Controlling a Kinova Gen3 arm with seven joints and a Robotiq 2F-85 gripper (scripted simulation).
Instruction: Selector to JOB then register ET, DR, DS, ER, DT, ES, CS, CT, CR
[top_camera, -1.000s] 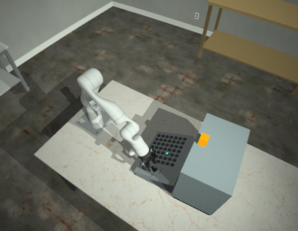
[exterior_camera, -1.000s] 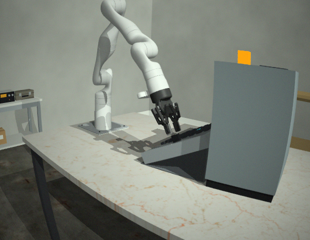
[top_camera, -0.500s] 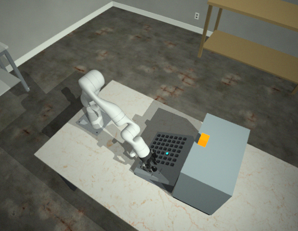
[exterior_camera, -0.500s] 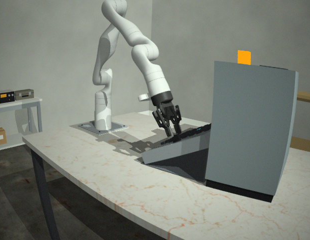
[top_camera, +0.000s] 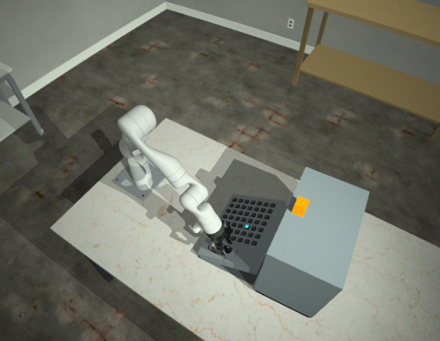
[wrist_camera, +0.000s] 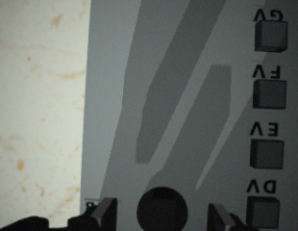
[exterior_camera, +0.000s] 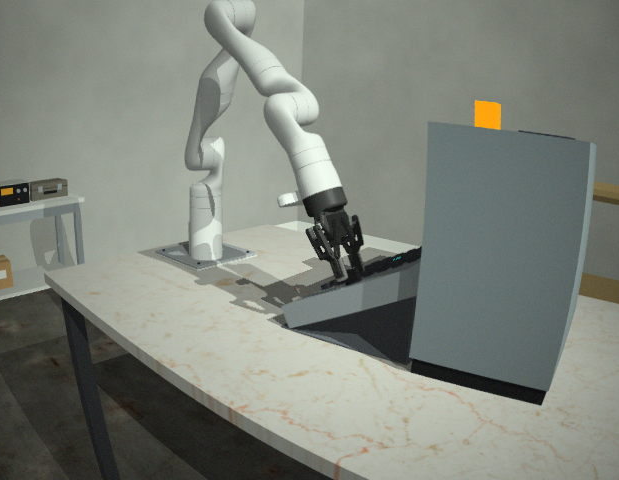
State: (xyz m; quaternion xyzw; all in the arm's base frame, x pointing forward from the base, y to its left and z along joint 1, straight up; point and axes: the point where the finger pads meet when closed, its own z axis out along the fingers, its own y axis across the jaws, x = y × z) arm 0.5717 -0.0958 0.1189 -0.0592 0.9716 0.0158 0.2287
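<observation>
Right now my hand is 10 mm short of the black selector knob and 10 mm above it. Round my hand: sloped grey keypad: 110 mm to the left, 60 mm below, 20 mm ahead.
</observation>
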